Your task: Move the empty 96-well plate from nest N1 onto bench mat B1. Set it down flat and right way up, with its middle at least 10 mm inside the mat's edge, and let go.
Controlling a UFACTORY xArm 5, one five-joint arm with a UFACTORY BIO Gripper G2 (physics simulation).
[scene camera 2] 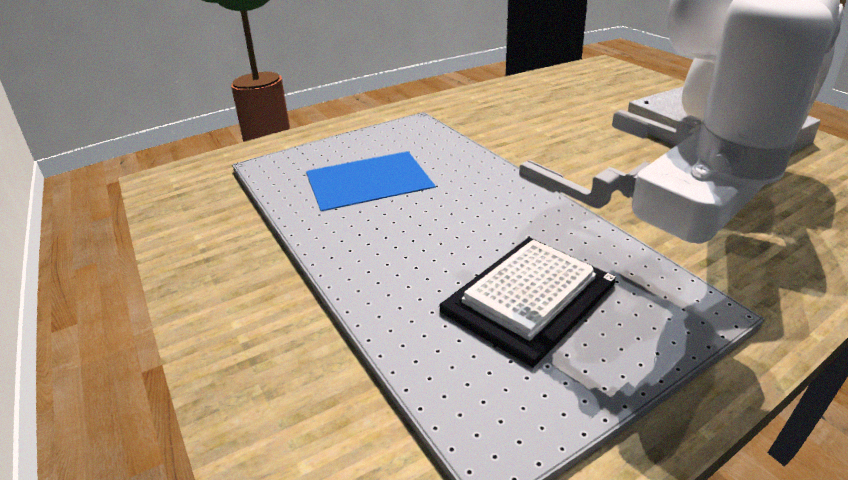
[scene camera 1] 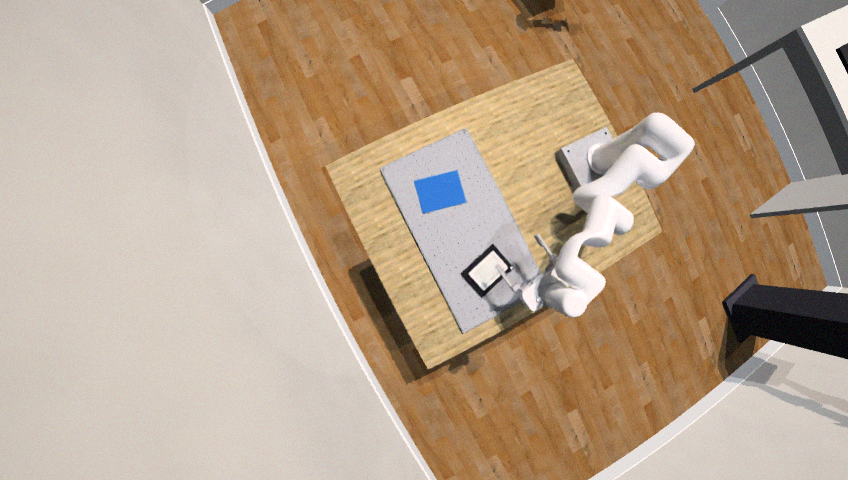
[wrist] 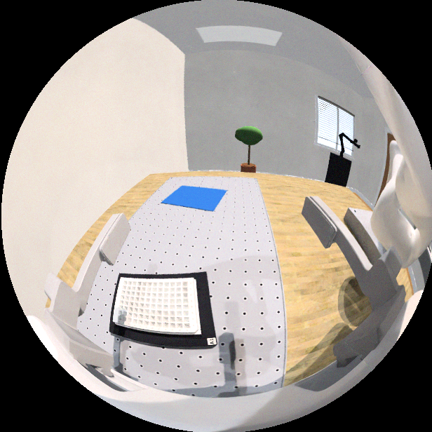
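Seen in the pictures: hand, tool point: (scene camera 2: 590, 148) (scene camera 1: 520, 255); arm's base, link origin: (scene camera 1: 599, 159).
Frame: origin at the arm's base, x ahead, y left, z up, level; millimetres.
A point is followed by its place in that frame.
Note:
The white 96-well plate (scene camera 1: 480, 276) @(x 677, y 139, z -7 mm) (scene camera 2: 529, 285) @(x 648, y 143, z -7 mm) (wrist: 155, 305) sits right way up in the black nest (scene camera 1: 466, 275) (scene camera 2: 484, 328) (wrist: 205, 307), which has an A1 label at one corner. The blue bench mat (scene camera 1: 440, 192) @(x 643, y -202, z -30 mm) (scene camera 2: 370, 180) @(x 643, y -197, z -31 mm) (wrist: 195, 198) lies flat toward the other end of the perforated board, with no plate on it. My gripper (scene camera 1: 518, 253) @(x 550, y 121, z 113 mm) (scene camera 2: 571, 145) @(x 550, y 121, z 113 mm) (wrist: 217, 230) is wide open and empty. It hangs above and to one side of the plate, near the board's arm-side edge. In the scene camera 1 view one finger overlaps the plate.
The grey perforated board (scene camera 1: 458, 237) @(x 671, y -23, z -32 mm) (scene camera 2: 380, 285) @(x 758, y 21, z -33 mm) (wrist: 240, 235) carries the nest and mat on the wooden table (scene camera 1: 368, 220) @(x 928, y -249, z -46 mm) (scene camera 2: 226, 333) @(x 928, y -25, z -46 mm) (wrist: 300, 280). The arm's grey base block (scene camera 1: 574, 163) @(x 117, y -39, z 0 mm) (scene camera 2: 660, 104) @(x 96, y -74, z 0 mm) stands on the table beyond the board.

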